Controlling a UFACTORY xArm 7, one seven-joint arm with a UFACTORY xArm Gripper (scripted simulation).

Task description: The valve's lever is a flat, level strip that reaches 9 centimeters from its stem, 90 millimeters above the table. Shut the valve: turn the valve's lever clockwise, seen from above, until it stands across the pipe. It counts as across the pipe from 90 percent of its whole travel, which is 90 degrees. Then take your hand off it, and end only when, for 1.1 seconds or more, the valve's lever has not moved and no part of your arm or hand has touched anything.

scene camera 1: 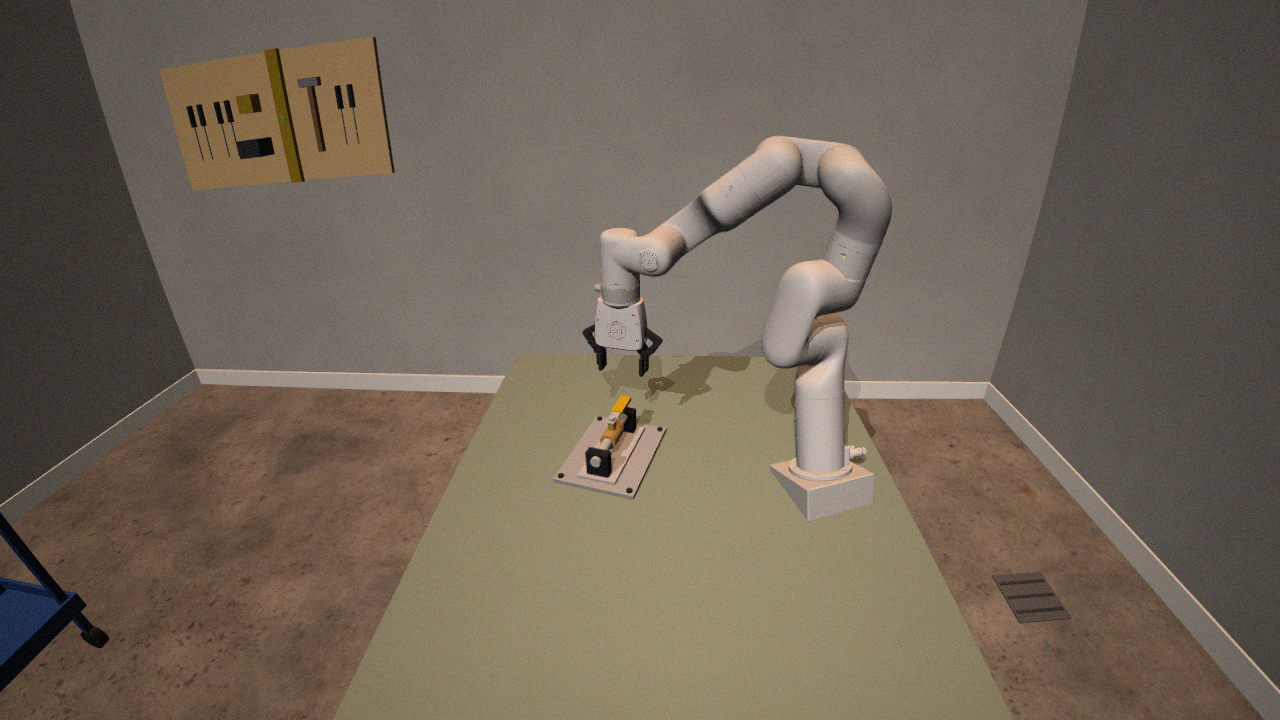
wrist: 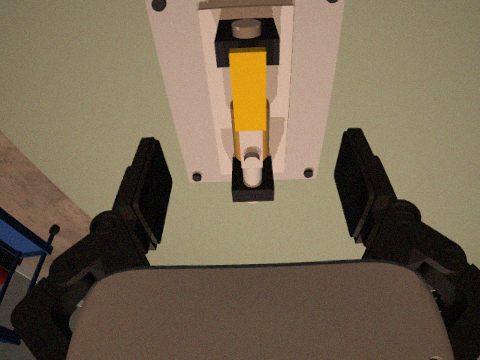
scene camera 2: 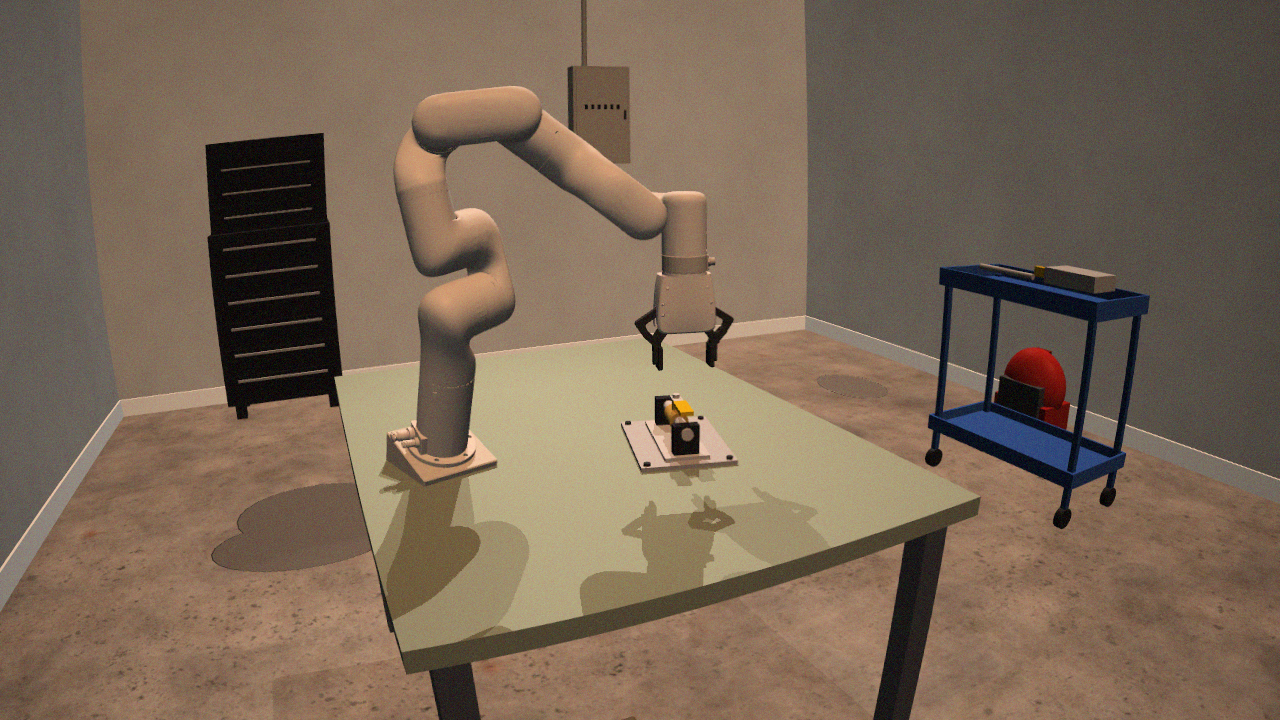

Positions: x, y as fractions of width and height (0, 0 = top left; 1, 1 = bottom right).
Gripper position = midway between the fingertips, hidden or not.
I see my gripper (wrist: 0.52, 0.43), a yellow valve lever (wrist: 0.52, 0.18) and a baseplate (scene camera 1: 0.49, 0.67).
The baseplate shows as well in the wrist view (wrist: 0.37, 0.12) and in scene camera 2 (scene camera 2: 0.51, 0.64).
